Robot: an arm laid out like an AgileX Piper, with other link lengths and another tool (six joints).
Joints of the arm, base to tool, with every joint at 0 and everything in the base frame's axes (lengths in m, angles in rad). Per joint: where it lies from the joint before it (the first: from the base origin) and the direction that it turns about. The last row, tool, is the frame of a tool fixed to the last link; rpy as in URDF.
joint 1: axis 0 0 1 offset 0.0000 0.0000 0.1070
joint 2: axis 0 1 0 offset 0.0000 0.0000 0.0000
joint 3: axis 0 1 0 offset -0.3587 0.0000 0.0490
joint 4: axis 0.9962 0 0.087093 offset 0.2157 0.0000 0.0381
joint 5: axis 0 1 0 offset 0.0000 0.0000 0.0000
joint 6: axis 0.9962 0 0.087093 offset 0.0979 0.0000 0.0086
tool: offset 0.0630 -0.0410 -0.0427 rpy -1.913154 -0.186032 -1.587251
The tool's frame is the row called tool.
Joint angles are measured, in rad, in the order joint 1, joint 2, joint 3, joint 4, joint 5, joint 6. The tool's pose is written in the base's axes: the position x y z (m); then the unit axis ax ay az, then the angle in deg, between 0 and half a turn. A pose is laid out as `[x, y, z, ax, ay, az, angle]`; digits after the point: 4 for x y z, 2 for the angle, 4 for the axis.
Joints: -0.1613, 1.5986, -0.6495, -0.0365, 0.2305, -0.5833
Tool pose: [0.2606, -0.1058, 0.1648, 0.8692, -0.4771, 0.1301, 166.13]
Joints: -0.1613, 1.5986, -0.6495, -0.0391, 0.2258, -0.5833
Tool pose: [0.2614, -0.1060, 0.1652, 0.8692, -0.4763, 0.1327, 166.15]
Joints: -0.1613, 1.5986, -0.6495, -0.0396, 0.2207, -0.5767
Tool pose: [0.2618, -0.1060, 0.1653, 0.8675, -0.4790, 0.1343, 166.37]
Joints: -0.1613, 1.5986, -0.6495, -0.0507, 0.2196, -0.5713
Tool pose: [0.2621, -0.1065, 0.1657, 0.8683, -0.4772, 0.1358, 166.17]
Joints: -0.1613, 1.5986, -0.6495, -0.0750, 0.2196, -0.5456
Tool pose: [0.2618, -0.1072, 0.1659, 0.8672, -0.4788, 0.1364, 165.94]
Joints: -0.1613, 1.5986, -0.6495, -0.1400, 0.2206, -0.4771
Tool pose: [0.2608, -0.1092, 0.1666, 0.8646, -0.4832, 0.1378, 165.32]
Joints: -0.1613, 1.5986, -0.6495, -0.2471, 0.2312, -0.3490
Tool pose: [0.2573, -0.1123, 0.1671, 0.8572, -0.4969, 0.1354, 164.37]
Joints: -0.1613, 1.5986, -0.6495, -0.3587, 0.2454, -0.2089
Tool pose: [0.2532, -0.1156, 0.1677, 0.8473, -0.5143, 0.1329, 163.38]
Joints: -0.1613, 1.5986, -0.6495, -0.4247, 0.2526, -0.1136
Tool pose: [0.2506, -0.1172, 0.1679, 0.8379, -0.5297, 0.1317, 163.08]
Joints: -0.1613, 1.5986, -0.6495, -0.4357, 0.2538, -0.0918
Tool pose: [0.2499, -0.1173, 0.1678, 0.8349, -0.5346, 0.1309, 163.15]
